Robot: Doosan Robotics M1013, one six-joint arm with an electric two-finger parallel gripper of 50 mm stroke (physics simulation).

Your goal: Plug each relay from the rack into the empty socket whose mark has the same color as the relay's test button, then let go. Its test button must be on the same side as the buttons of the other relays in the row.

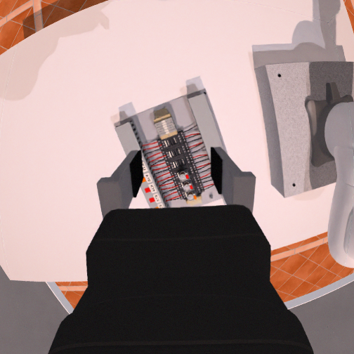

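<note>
My gripper (176,162) is open and empty, its two fingers wide apart above a grey panel (182,106). On the panel a slanted row of black sockets runs between red and black wires. Three of them, an upper socket (170,142), a middle socket (174,152) and a lower socket (177,163), show no relay. Below them stand clear relays with red spots: an upper relay (183,176), a middle relay (188,185) and a lower relay (190,196). A label strip (151,188) with red and orange marks lies to the left. The gripper body hides what lies below. The relay rack does not show.
Grey ducts (131,137) (203,116) stand along both sides of the panel. A ribbed silver and tan block (165,126) sits above the sockets. A large grey speckled block (290,130) with the robot's base and pale arm stands at the right on the white table (60,165).
</note>
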